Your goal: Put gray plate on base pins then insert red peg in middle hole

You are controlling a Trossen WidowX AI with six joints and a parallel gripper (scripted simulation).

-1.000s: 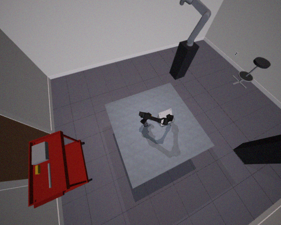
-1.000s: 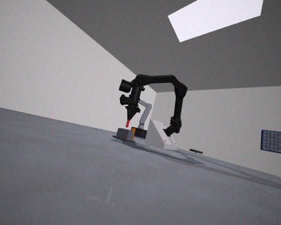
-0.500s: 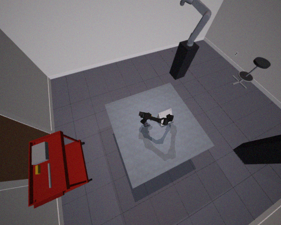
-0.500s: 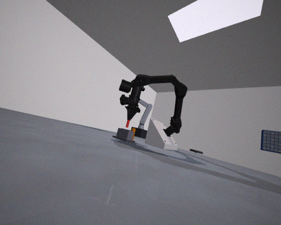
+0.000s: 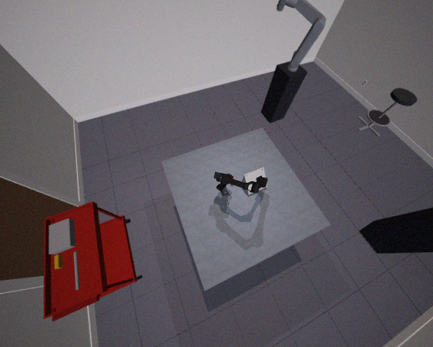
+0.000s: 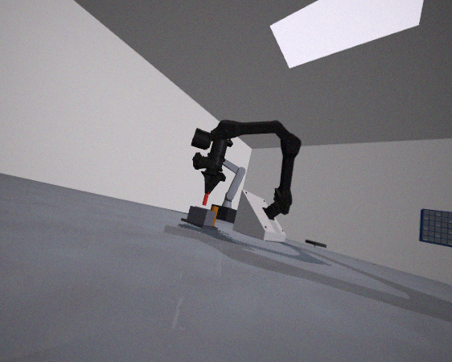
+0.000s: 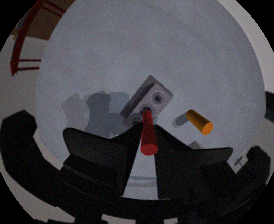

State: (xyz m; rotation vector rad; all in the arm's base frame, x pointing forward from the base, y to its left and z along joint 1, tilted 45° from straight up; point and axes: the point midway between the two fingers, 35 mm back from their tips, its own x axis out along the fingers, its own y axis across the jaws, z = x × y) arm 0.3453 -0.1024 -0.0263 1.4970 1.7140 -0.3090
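Right now the gray plate is 7 cm below my gripper tip. Round my gripper tip: dark flat base: 10 cm below; orange pin: 12 cm behind, 5 cm to the right, 7 cm below; red peg: right at my gripper tip.
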